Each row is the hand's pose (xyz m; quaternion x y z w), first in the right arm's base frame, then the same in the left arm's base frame.
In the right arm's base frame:
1: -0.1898 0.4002 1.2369 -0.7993 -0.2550 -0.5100 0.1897
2: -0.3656 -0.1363 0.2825 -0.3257 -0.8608 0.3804 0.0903
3: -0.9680 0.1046 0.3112 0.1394 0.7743 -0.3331 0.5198
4: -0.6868 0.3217 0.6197 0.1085 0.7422 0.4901 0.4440
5: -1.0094 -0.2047 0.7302 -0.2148 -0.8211 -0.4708 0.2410
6: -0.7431 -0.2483 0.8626 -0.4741 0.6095 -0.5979 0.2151
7: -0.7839 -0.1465 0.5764 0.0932 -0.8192 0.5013 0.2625
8: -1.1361 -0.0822 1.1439 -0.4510 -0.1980 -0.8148 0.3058
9: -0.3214 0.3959 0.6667 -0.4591 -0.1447 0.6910 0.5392
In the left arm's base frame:
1: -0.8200 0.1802 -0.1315 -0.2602 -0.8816 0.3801 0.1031
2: 0.2161 -0.1485 -0.3508 -0.6387 0.2490 -0.7055 0.1797
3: 0.2341 -0.3493 0.2665 -0.9201 0.2891 -0.1283 0.2312
4: -0.2074 -0.2529 0.1354 0.6214 -0.6576 -0.0523 0.4228
5: 0.1997 0.1610 0.3727 0.3080 -0.5466 0.5473 0.5539
6: 0.0564 0.3103 0.1547 -0.8748 -0.4476 -0.1633 0.0882
7: 0.1797 0.0311 0.1266 -0.6625 -0.1944 -0.7230 0.0246
8: -0.1038 0.3612 0.6373 -0.3634 -0.7233 0.2577 0.5277
9: -0.4127 -0.2373 -0.1790 0.0809 -0.1265 -0.8001 0.5808

